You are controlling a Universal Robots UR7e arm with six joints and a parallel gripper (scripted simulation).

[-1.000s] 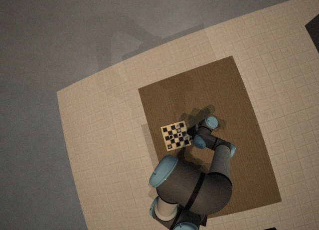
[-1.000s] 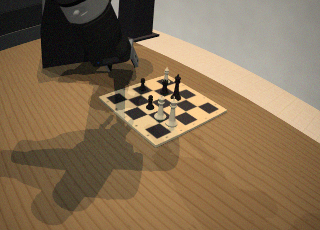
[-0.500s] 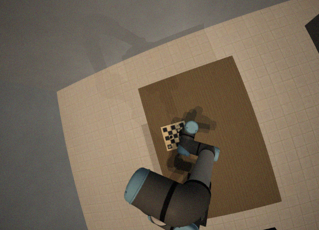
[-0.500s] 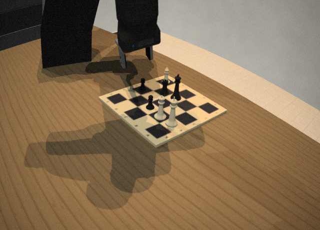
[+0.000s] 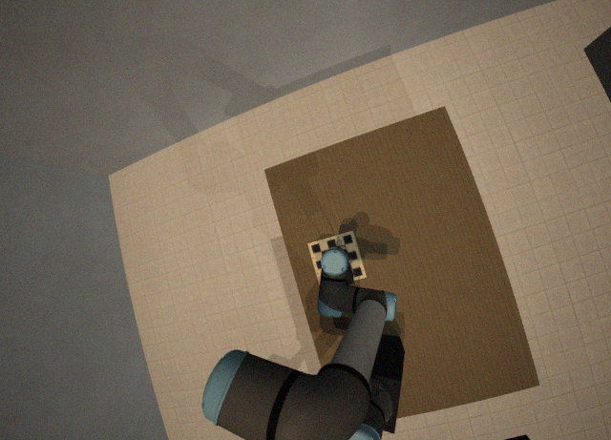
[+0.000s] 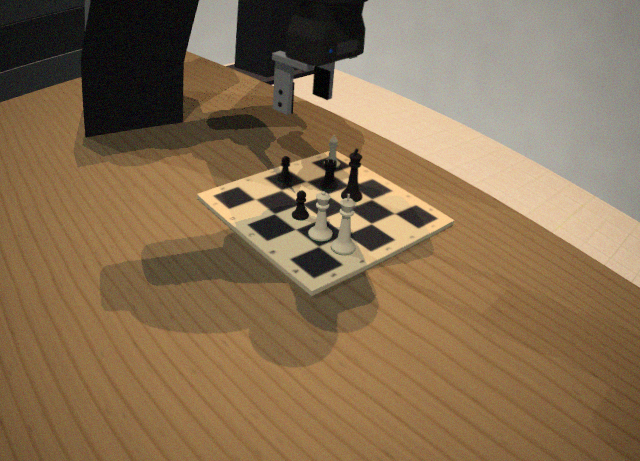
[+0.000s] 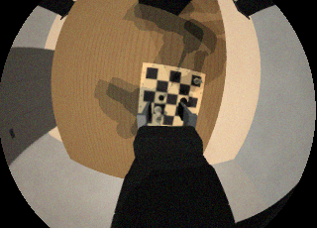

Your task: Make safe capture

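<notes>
Right now my hand is 40 mm short of the white queen, 10 mm to the left of it and 130 mm above it. The rest, counted from my hand: white king 80 mm ahead, 10 mm to the right, 120 mm below; then black rook 20 mm behind, 80 mm to the left, 140 mm below; then tall black piece 10 mm ahead, 80 mm to the left, 120 mm below.
</notes>
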